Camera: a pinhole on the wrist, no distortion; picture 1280 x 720 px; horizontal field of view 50.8 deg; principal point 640.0 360.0 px. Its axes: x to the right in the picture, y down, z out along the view. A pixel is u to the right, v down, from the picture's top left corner.
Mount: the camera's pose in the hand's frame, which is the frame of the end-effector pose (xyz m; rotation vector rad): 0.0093 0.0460 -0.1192 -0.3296 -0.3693 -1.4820
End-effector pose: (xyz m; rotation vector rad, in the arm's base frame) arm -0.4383 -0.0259 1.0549 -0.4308 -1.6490 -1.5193
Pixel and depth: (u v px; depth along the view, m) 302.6 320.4 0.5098
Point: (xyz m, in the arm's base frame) -0.2383 0.3289 1.3015
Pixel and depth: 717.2 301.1 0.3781
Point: -0.3663 0.2354 1.1810
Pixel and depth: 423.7 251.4 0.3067
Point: -0.3051 0.1555 1.1877
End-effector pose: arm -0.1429 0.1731 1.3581 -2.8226 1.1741 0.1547
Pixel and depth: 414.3 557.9 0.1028
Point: -0.2031 0.0803 1.3855
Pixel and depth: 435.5 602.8 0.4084
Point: -0.3131 -0.0459 1.1195
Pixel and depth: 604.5 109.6 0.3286
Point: -0.3354 0.1027 1.1885
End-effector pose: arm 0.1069 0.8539 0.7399 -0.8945 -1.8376 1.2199
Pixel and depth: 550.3 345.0 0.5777
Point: -0.1668 0.7738 0.3205
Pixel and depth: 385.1 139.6 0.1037
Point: 0.1586 0.8904 0.6456
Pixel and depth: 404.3 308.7 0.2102
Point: 0.0892 0.8752 0.5639
